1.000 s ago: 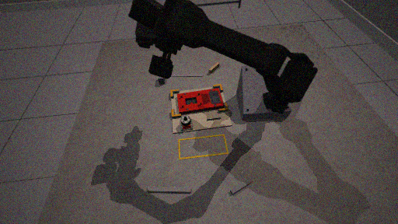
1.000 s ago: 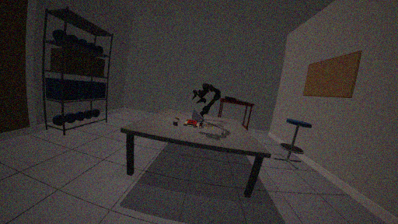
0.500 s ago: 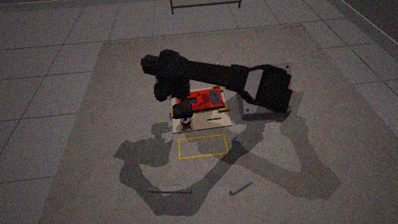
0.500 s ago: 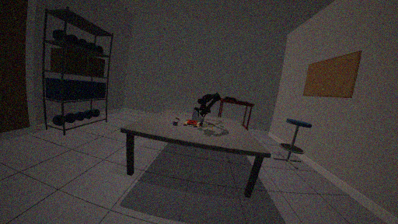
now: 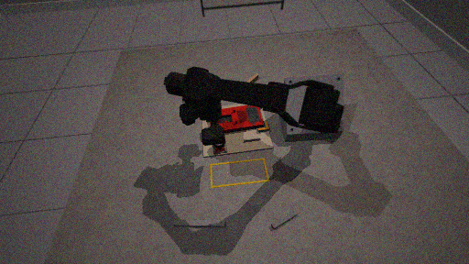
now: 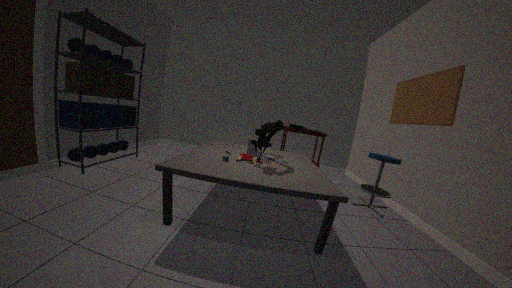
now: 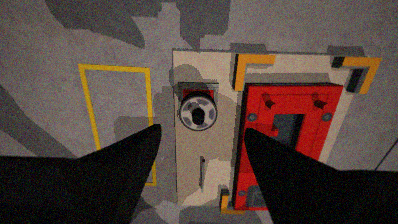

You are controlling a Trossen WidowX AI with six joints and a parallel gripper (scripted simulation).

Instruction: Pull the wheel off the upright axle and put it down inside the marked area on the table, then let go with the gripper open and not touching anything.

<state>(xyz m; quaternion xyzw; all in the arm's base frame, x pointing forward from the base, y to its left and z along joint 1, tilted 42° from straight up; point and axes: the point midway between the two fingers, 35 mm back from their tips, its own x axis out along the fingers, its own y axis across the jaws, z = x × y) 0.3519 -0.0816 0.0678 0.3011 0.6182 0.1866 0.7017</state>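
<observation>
The wheel lies 10 mm behind my gripper tip and 60 mm below it. Also, from my gripper tip: tan stick: 210 mm behind, 300 mm to the right, 90 mm below.
</observation>
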